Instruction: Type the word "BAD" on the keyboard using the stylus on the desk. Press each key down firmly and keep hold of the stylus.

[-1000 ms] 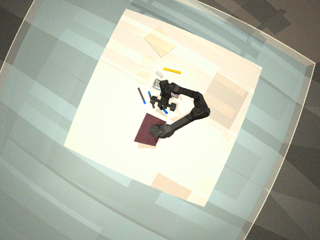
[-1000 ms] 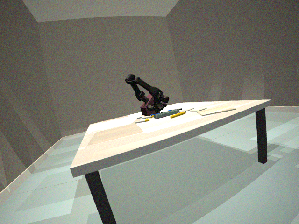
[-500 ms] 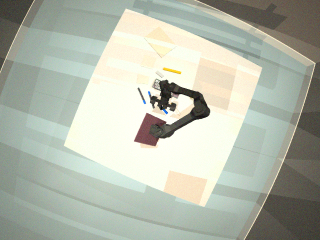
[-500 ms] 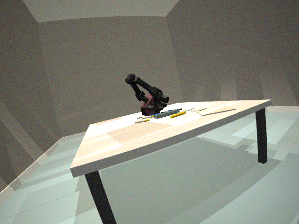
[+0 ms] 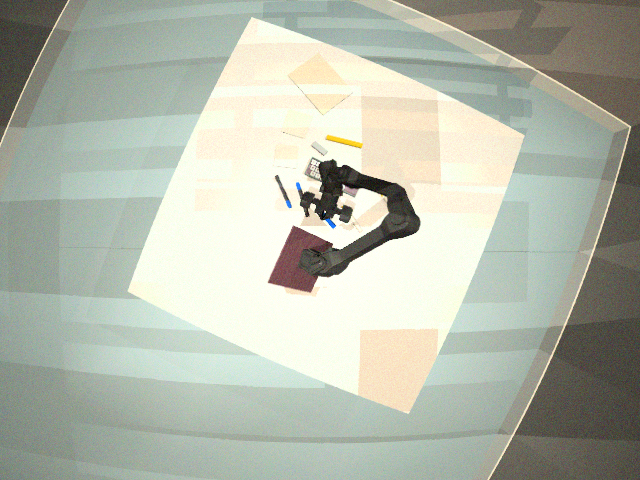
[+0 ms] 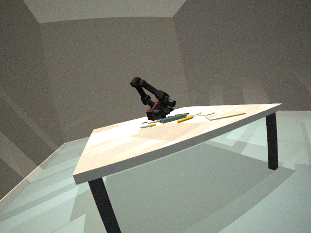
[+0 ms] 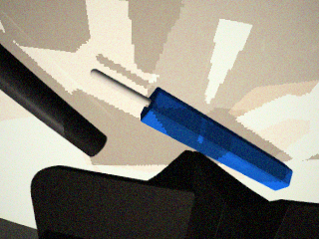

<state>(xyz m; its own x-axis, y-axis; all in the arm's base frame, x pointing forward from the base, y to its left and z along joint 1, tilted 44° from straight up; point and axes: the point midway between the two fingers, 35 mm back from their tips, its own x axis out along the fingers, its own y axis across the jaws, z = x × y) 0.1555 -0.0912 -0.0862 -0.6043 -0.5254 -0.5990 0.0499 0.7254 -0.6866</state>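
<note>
Right now my gripper tip is 30 mm short of the stylus and 10 mm to the right of it. From my gripper tip the other things lie so: yellow bar (320 mm ahead, 10 mm to the left); then grey block (270 mm ahead, 90 mm to the left, 10 mm below).
</note>
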